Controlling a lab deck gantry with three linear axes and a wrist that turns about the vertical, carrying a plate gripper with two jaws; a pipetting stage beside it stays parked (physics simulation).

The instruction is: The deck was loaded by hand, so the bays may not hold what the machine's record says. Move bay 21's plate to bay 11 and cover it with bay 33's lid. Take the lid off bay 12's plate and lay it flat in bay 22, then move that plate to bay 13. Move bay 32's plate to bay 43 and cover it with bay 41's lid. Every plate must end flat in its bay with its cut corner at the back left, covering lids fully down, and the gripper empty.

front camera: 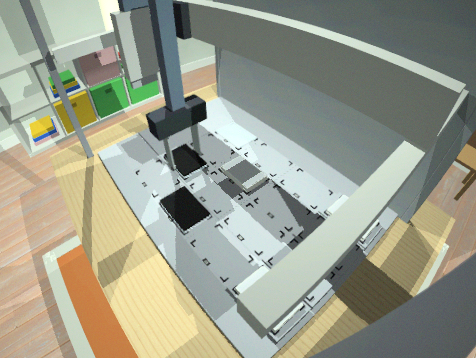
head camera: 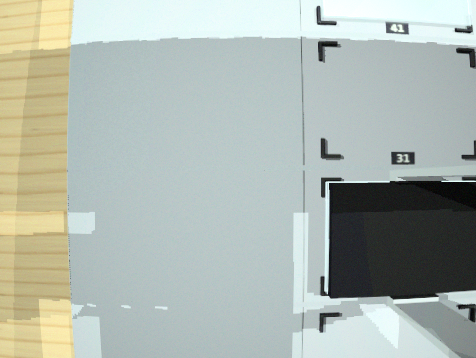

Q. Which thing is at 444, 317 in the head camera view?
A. My gripper.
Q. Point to a black lid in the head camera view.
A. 385, 238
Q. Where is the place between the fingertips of my gripper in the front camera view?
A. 184, 159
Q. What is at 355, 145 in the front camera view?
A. A grey wall.
